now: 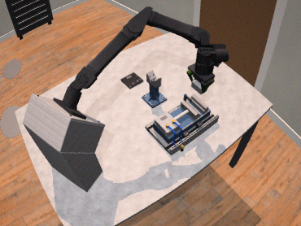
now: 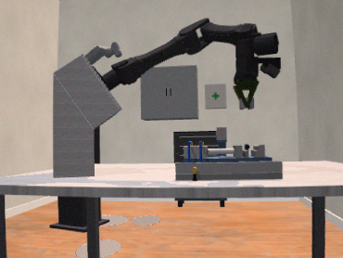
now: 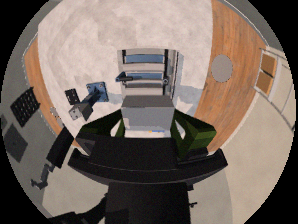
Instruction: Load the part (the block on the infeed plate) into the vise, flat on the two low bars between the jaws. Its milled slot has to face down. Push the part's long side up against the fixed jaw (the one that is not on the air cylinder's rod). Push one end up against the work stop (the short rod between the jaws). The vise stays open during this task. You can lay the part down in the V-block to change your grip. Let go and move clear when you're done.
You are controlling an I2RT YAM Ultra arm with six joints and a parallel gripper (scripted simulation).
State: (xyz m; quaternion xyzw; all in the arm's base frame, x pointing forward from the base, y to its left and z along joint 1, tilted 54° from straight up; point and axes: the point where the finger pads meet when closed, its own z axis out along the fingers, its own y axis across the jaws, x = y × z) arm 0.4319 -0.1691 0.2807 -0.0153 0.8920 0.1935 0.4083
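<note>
Now: the moving jaw 30 mm behind my hand, 10 mm to the left of it and 140 mm below it. The rest, counted from my hand: grey part: right at my hand; then fixed jaw: 30 mm ahead, 20 mm to the left, 140 mm below; then air cylinder rod: 80 mm behind, 10 mm to the right, 140 mm below.
</note>
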